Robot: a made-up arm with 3 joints. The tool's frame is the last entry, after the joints. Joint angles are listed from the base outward. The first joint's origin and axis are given. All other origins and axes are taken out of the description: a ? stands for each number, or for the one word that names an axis. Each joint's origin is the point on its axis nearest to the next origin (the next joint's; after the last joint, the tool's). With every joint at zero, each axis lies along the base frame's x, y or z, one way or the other. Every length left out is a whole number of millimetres.
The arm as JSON. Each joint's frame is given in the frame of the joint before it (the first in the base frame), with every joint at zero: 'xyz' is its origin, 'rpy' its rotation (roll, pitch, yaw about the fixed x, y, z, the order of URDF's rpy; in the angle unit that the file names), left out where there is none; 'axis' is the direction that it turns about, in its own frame. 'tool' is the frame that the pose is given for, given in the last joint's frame.
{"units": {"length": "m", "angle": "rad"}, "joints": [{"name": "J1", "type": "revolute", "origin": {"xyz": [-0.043, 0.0, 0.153]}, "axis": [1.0, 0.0, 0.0]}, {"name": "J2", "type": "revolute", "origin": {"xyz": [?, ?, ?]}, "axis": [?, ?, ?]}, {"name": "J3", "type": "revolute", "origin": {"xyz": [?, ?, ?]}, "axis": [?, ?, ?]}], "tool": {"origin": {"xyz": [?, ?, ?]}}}
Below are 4 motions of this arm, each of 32 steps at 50 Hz.
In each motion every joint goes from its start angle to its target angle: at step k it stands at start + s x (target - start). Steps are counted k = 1, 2, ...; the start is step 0. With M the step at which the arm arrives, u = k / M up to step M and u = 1 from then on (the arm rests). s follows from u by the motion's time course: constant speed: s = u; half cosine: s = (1 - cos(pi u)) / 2; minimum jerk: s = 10 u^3 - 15 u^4 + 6 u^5.
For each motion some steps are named. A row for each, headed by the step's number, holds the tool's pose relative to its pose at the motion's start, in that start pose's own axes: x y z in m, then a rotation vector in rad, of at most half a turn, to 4 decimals.
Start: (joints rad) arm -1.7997 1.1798 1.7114
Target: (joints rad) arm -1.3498 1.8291 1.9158
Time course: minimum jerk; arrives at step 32
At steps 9, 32:
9: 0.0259 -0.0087 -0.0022 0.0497 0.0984 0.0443
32: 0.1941 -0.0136 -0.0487 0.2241 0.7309 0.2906

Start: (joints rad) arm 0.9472 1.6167 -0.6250
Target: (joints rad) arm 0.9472 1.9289 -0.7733
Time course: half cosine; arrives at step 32
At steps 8, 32:
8: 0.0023 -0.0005 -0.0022 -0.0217 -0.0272 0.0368
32: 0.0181 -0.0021 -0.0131 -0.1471 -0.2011 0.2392

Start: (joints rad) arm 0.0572 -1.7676 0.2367
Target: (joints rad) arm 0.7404 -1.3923 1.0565
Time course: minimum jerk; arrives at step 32
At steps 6, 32:
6: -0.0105 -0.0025 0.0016 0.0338 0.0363 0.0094
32: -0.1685 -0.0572 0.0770 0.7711 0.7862 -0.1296

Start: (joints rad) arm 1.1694 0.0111 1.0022
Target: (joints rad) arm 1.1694 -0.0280 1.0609
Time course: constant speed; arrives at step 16
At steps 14, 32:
14: -0.0021 0.0006 0.0045 0.0514 -0.0293 -0.0177
32: -0.0024 0.0007 0.0051 0.0587 -0.0336 -0.0201

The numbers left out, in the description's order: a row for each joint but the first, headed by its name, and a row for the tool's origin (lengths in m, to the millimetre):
J2: xyz 0.0 -0.097 -0.348, axis 0.0 0.0 1.0
J3: xyz -0.007 -0.116 0.0, axis 1.0 0.0 0.0
tool: xyz 0.0 0.092 -0.011

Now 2 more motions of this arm.
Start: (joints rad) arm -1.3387 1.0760 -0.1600
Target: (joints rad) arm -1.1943 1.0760 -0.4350
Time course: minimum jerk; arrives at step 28
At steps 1, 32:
1: 0.0000 0.0000 0.0000 -0.0001 -0.0001 0.0000
32: 0.0514 0.0230 -0.0332 -0.2061 -0.1217 -0.0373

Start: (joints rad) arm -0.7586 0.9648 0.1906
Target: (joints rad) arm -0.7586 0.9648 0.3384
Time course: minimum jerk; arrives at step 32
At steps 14, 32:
14: 0.0000 0.0005 0.0052 0.0568 0.0000 0.0000
32: 0.0000 0.0006 0.0137 0.1478 0.0000 0.0000

